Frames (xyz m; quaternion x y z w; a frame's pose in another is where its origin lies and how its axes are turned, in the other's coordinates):
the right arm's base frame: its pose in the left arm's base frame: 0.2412 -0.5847 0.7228 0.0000 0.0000 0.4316 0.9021
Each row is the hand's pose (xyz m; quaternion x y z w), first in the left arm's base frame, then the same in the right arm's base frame.
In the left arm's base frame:
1: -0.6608 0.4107 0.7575 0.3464 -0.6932 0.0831 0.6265
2: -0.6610 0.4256 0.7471 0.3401 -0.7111 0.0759 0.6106
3: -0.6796 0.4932 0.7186 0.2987 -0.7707 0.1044 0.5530
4: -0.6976 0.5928 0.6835 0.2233 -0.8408 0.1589 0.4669
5: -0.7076 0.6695 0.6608 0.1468 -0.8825 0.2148 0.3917
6: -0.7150 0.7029 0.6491 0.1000 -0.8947 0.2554 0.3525
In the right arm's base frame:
1: 0.2091 1.3269 0.0347 0.0133 -0.7748 -0.1954 0.6010
2: 0.2206 1.3364 0.0243 -0.0001 -0.7883 -0.1951 0.5836
3: 0.2615 1.3933 -0.0042 -0.0632 -0.8242 -0.1445 0.5439
4: 0.3278 1.4698 -0.0393 -0.1614 -0.8548 -0.0582 0.4897
5: 0.3812 1.5257 -0.0620 -0.2485 -0.8595 0.0247 0.4461
6: 0.4026 1.5525 -0.0737 -0.2959 -0.8503 0.0783 0.4282

